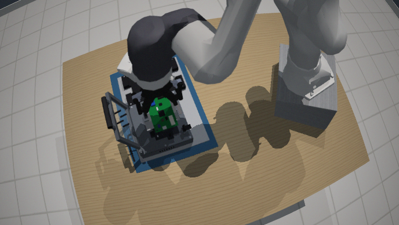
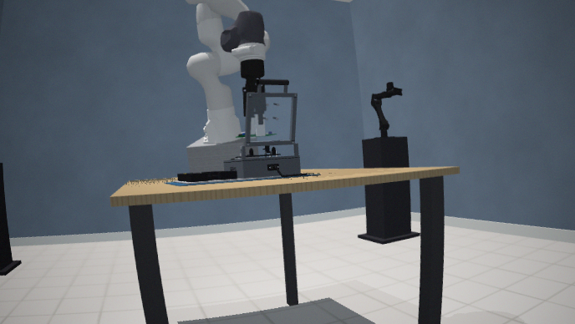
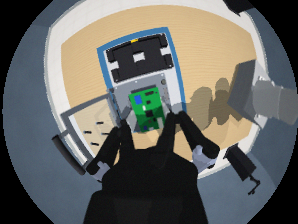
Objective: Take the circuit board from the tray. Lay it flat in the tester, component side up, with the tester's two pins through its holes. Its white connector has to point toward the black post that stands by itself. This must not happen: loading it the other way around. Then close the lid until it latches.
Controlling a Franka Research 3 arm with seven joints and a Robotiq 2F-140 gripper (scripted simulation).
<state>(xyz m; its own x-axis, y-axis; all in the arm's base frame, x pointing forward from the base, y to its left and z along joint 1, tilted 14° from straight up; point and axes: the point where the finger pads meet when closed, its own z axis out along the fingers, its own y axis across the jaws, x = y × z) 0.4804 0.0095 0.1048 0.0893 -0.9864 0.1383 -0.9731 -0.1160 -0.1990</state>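
The green circuit board lies 2 cm below my hand. The rest, counted from my hand: black post 6 cm behind, 5 cm to the left, 6 cm below; see-through lid 13 cm ahead, 1 cm to the left, 3 cm above.
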